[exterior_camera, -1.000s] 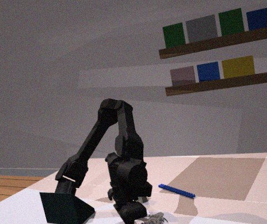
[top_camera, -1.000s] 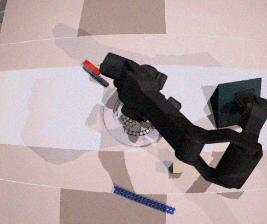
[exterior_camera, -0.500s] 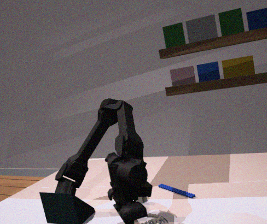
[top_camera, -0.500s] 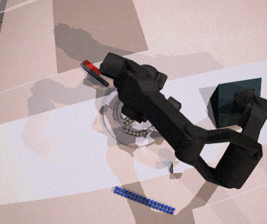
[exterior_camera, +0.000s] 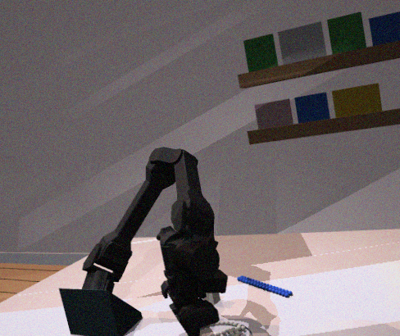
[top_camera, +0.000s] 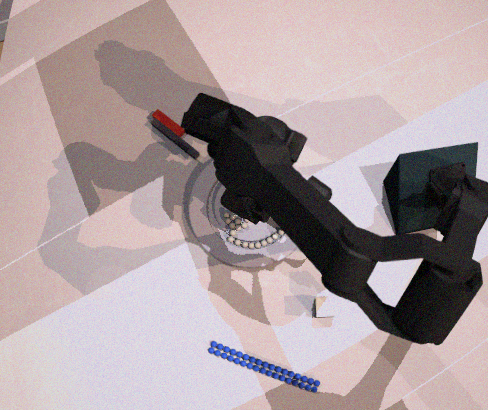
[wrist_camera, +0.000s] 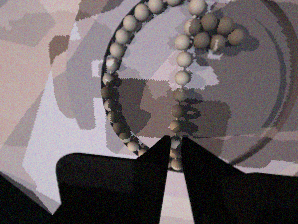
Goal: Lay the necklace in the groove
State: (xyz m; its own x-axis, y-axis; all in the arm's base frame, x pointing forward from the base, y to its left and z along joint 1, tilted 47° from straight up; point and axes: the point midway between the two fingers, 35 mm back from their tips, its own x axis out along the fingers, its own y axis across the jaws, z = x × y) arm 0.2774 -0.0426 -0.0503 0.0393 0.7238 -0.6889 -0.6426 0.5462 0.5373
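Right now the round bead board is 4 cm ahead of my gripper tip, 2 cm to the left of it and 1 cm below it. The rest, counted from my gripper tip: small beige cube 20 cm to the left, 4 cm behind; grey block 15 cm to the right, 14 cm ahead, 1 cm below.
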